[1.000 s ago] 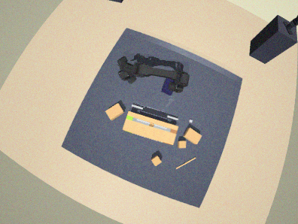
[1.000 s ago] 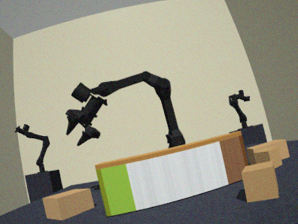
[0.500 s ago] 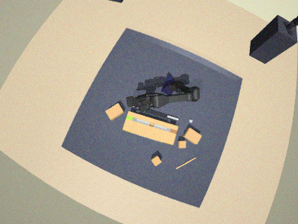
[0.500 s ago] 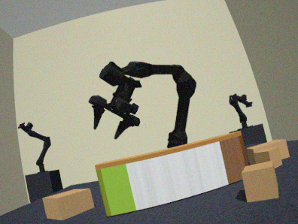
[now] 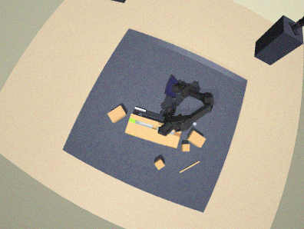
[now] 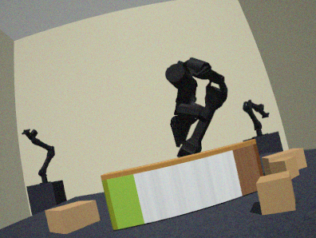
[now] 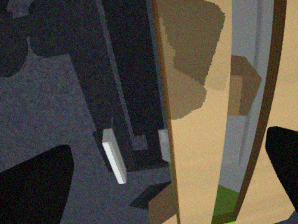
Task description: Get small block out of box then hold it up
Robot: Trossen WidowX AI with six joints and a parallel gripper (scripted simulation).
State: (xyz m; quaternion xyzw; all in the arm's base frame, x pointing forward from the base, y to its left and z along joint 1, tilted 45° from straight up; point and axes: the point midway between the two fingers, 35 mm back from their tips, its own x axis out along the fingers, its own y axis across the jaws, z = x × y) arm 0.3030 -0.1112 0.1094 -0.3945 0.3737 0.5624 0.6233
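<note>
The long tan box lies 40 mm ahead of my gripper tip, 30 mm to the right of it and 100 mm below it. Also, from my gripper tip: thin wooden stick: 230 mm ahead, 350 mm to the left, 160 mm below; tan block: 50 mm ahead, 20 mm to the right, 80 mm below.
</note>
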